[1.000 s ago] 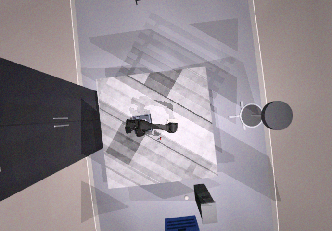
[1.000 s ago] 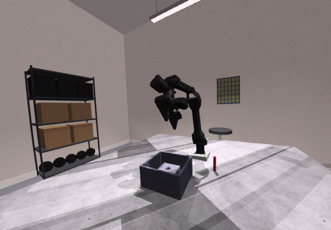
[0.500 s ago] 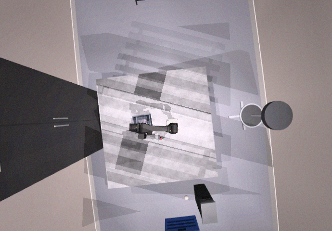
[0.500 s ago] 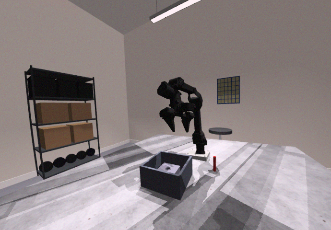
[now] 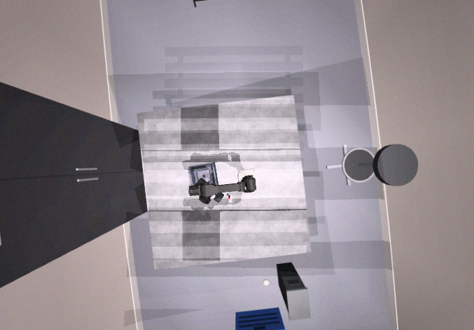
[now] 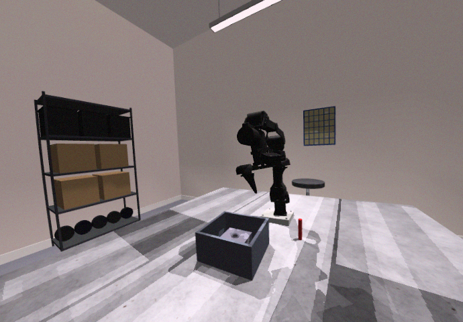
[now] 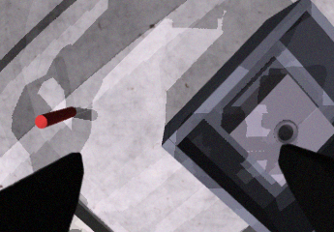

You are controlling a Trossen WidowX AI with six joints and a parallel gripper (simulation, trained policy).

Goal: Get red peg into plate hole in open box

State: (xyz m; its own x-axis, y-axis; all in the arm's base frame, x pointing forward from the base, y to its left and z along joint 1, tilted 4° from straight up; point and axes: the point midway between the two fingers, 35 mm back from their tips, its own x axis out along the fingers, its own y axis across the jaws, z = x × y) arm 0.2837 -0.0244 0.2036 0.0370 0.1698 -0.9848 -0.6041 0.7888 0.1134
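The red peg lies 90 mm behind my gripper tip, 110 mm to the left of it and 170 mm below it. The rest, counted from my gripper tip: light plate (50 mm ahead, 110 mm to the right, 160 mm below); then dark box (50 mm ahead, 110 mm to the right, 180 mm below).
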